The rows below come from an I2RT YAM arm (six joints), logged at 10 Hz.
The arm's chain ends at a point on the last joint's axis. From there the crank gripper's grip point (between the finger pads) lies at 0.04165 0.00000 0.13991 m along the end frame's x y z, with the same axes.
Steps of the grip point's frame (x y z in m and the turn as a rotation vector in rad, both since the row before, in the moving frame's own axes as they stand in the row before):
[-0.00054 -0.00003 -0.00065 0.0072 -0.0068 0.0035]
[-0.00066 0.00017 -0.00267 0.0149 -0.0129 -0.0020]
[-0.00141 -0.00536 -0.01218 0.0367 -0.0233 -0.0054]
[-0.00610 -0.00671 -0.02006 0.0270 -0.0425 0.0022]
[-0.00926 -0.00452 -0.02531 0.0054 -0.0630 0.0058]
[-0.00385 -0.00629 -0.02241 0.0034 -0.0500 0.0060]
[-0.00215 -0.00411 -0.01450 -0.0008 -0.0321 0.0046]
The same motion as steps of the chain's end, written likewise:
[0.00041 0.00083 -0.00093 0.0072 -0.0068 0.0035]
[0.00115 0.00234 -0.00318 0.0149 -0.0129 -0.0020]
[0.00187 0.00001 -0.01301 0.0367 -0.0233 -0.0054]
[-0.00012 -0.00300 -0.02165 0.0270 -0.0425 0.0022]
[-0.00037 -0.00397 -0.02765 0.0054 -0.0630 0.0058]
[0.00319 -0.00604 -0.02432 0.0034 -0.0500 0.0060]
[0.00236 -0.00440 -0.01576 -0.0008 -0.0321 0.0046]

